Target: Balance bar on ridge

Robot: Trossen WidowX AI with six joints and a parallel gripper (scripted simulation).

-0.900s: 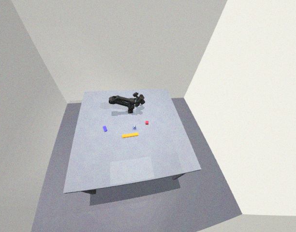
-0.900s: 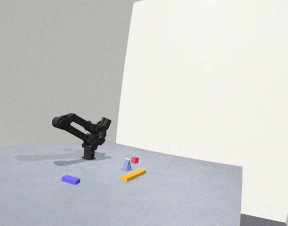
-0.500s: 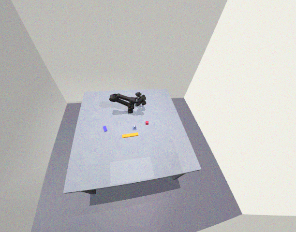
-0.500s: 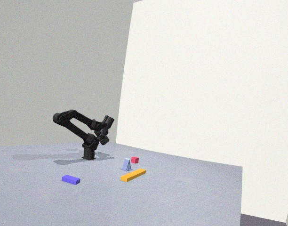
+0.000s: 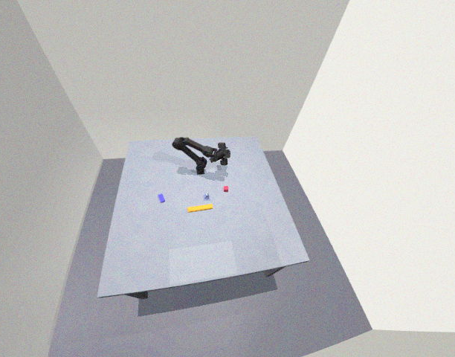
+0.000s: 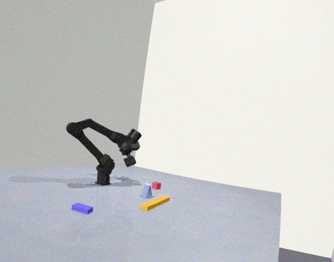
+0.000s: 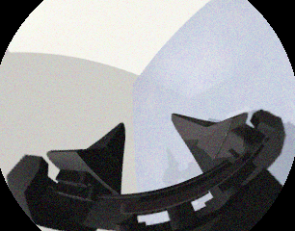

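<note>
Now: gripper tip 440 mm short of the yellow bar, 280 mm to the left of it and 140 mm above it. The rest, counted from my gripper tip: purple block: 320 mm ahead, 560 mm to the right, 140 mm below; then small red cube: 300 mm ahead, 60 mm to the right, 130 mm below.
</note>
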